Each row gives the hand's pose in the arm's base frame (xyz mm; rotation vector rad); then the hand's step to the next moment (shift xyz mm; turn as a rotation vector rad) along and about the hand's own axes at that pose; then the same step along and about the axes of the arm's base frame.
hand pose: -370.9 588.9 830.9 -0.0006 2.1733 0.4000
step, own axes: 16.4 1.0 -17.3 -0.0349 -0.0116 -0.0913
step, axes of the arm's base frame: -23.6 -1.6 -3.3 -0.0496 -0.0420 0.0739
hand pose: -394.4 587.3 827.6 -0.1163 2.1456 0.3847
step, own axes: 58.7 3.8 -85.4 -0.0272 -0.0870 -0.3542
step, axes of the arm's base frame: -101.8 -19.8 -2.3 -0.2445 -0.1961 0.1885
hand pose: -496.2 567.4 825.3 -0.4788 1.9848 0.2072
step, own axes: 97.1 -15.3 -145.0 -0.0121 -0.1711 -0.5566
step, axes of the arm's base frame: -150.1 -87.9 -20.6 -0.3815 -0.3466 0.2712
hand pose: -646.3 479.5 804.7 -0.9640 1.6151 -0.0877
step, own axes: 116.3 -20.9 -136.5 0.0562 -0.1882 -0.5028
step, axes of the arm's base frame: -100.5 -145.0 -38.5 -0.3244 -0.3767 0.2104
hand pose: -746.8 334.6 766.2 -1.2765 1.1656 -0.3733
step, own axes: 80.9 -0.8 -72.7 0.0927 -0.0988 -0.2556
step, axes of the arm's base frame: -25.4 -102.4 -26.4 -0.1364 -0.2423 0.0799
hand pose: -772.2 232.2 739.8 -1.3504 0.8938 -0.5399
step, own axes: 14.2 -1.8 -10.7 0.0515 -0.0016 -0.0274
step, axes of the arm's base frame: -0.1 -17.8 -1.3 0.0079 -0.0570 -0.0099
